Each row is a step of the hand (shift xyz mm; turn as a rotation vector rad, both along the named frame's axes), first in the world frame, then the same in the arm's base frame.
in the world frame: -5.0 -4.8 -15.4 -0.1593 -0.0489 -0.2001
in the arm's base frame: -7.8 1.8 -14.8 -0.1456 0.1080 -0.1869
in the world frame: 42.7 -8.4 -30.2 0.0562 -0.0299 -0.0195
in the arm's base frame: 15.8 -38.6 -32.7 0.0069 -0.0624 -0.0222
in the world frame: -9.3 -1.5 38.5 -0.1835 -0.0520 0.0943
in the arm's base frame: -4.0 5.4 39.1 -0.1419 0.1157 0.1083
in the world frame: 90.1 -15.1 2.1 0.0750 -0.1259 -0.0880
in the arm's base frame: 40.0 -82.1 -3.5 -0.0650 -0.1311 -0.0883
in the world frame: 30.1 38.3 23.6 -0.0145 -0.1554 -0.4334
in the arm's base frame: 50.2 -3.0 20.1 -0.1644 -0.0636 -0.4256
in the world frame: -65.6 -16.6 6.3 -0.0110 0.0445 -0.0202
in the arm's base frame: -51.0 43.5 11.3 0.0284 0.0355 -0.0210
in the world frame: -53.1 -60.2 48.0 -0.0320 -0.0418 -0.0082
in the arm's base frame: -76.4 6.5 53.6 -0.0530 0.0020 -0.0045
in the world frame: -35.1 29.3 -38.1 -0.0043 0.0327 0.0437
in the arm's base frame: 0.9 46.9 -36.7 0.0271 0.0210 0.0427
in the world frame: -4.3 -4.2 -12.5 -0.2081 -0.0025 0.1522
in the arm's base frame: -6.8 1.5 -12.0 -0.1120 0.1625 0.1660
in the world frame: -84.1 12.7 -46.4 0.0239 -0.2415 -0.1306
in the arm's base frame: -41.5 77.3 -41.0 -0.1914 -0.1553 -0.1232
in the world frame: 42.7 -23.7 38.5 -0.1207 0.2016 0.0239
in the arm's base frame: 8.1 -49.8 36.3 0.0957 0.2145 0.0248
